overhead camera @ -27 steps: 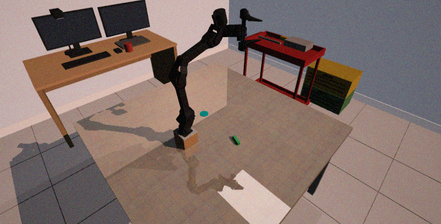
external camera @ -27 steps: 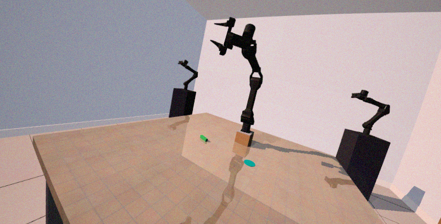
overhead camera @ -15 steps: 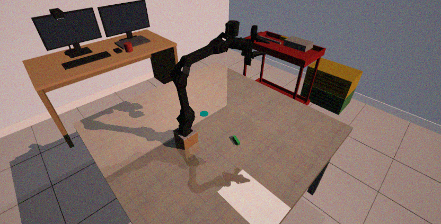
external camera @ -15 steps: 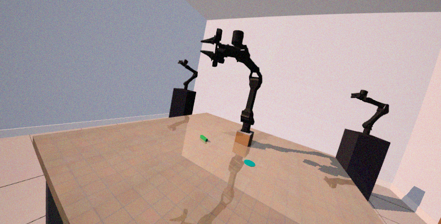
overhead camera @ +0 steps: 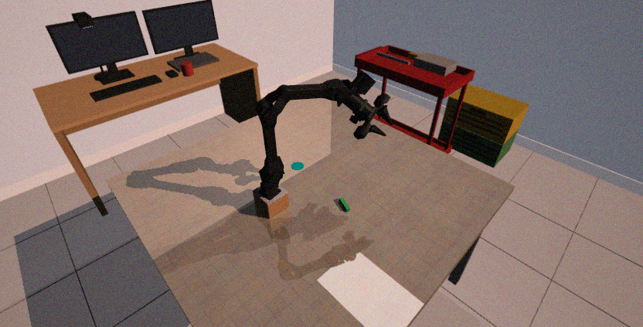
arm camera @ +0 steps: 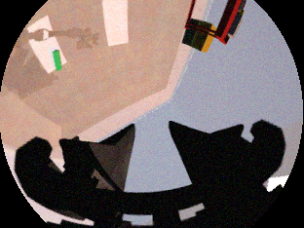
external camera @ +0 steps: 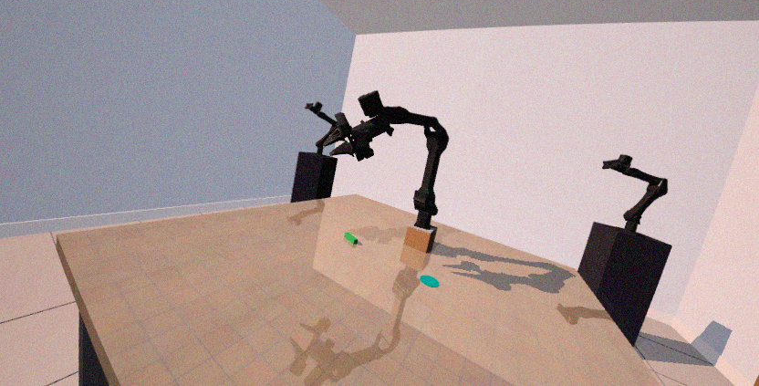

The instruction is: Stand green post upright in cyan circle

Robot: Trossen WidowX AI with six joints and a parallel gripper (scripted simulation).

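Right now the green post is 140 mm behind my gripper tip, 80 mm to the left of it and 320 mm below it. Round my gripper tip: cyan circle: 60 mm behind, 400 mm to the left, 330 mm below.
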